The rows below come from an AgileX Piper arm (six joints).
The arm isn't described. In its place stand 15 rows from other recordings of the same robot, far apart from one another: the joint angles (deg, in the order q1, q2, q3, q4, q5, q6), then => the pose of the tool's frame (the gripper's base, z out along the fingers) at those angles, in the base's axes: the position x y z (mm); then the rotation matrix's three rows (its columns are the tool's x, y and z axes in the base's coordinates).
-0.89 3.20 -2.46 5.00 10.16 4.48 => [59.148 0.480 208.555], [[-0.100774 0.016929 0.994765], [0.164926 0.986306 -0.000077], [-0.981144 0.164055 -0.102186]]
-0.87 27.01 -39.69 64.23 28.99 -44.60 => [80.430 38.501 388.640], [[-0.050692 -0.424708 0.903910], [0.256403 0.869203 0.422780], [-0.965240 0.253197 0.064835]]
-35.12 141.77 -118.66 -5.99 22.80 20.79 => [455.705 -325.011 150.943], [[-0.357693 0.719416 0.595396], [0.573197 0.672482 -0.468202], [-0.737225 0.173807 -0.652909]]
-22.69 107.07 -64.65 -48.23 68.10 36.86 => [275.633 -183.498 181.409], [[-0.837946 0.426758 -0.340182], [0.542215 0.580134 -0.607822], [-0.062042 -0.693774 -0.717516]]
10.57 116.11 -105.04 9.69 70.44 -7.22 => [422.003 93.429 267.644], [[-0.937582 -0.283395 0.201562], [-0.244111 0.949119 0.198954], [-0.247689 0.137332 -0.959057]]
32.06 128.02 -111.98 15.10 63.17 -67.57 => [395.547 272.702 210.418], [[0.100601 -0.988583 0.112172], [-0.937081 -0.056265 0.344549], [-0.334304 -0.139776 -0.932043]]
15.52 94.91 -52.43 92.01 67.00 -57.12 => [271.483 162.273 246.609], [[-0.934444 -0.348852 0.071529], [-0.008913 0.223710 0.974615], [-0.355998 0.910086 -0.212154]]
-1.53 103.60 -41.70 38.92 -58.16 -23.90 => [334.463 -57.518 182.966], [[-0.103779 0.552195 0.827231], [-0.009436 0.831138 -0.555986], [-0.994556 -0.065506 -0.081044]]
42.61 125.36 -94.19 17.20 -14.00 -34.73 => [385.775 346.017 220.013], [[0.038142 -0.643674 0.764349], [-0.383981 0.696738 0.605899], [-0.922553 -0.316605 -0.220584]]
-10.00 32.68 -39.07 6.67 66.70 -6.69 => [76.829 -3.690 304.768], [[-0.814328 0.055400 0.577755], [0.072428 0.997353 0.006450], [-0.575868 0.047098 -0.816185]]
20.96 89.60 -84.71 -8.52 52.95 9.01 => [323.513 112.403 356.390], [[-0.758906 -0.237593 0.606309], [-0.219267 0.969930 0.105633], [-0.613175 -0.052778 -0.788182]]
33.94 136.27 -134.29 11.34 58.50 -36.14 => [432.418 309.401 251.989], [[-0.270816 -0.886261 0.375766], [-0.779246 0.431019 0.454972], [-0.565186 -0.169601 -0.807342]]
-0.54 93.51 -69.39 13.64 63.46 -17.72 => [312.613 16.253 253.062], [[-0.965967 -0.217935 0.139328], [-0.186315 0.959858 0.209667], [-0.179428 0.176572 -0.967795]]
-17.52 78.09 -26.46 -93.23 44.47 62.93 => [185.741 -125.379 195.355], [[-0.925107 0.251929 0.284093], [-0.100581 0.558876 -0.823129], [-0.366143 -0.790057 -0.491680]]
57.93 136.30 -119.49 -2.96 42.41 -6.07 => [286.218 450.832 186.622], [[-0.306036 -0.889229 0.340019], [-0.758728 0.443544 0.477075], [-0.575042 -0.111980 -0.810424]]
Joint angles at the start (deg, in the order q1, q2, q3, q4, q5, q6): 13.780 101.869 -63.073 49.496 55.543 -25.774
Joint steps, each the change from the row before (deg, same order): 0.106 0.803 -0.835 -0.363 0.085 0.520; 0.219 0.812 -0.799 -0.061 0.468 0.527; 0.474 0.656 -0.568 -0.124 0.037 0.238; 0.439 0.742 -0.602 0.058 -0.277 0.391; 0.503 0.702 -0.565 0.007 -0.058 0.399; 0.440 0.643 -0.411 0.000 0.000 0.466; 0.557 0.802 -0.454 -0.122 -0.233 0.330; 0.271 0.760 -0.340 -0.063 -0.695 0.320; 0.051 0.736 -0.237 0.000 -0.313 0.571; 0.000 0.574 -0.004 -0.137 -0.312 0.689; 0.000 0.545 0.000 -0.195 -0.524 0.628; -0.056 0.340 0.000 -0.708 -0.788 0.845
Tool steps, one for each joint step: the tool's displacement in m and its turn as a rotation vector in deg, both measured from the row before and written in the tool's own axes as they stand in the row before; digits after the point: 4 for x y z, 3 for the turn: -0.0031 -0.0007 0.0020 0.216 0.248 0.214; -0.0024 0.0003 0.0025 -0.178 0.595 0.334; -0.0016 0.0011 0.0033 0.032 0.446 -0.138; -0.0024 0.0007 0.0036 0.036 0.115 0.176; -0.0017 0.0011 0.0037 -0.020 0.370 0.104; -0.0011 0.0007 0.0037 -0.015 0.459 0.274; -0.0014 0.0005 0.0048 0.179 0.447 0.051; -0.0022 -0.0012 0.0039 0.352 -0.125 0.335; -0.0016 -0.0021 0.0032 0.191 0.129 0.838; -0.0007 -0.0026 0.0029 0.312 0.193 0.958; -0.0009 -0.0026 0.0027 0.430 -0.010 0.844; -0.0011 -0.0028 0.0015 0.872 -0.312 0.669
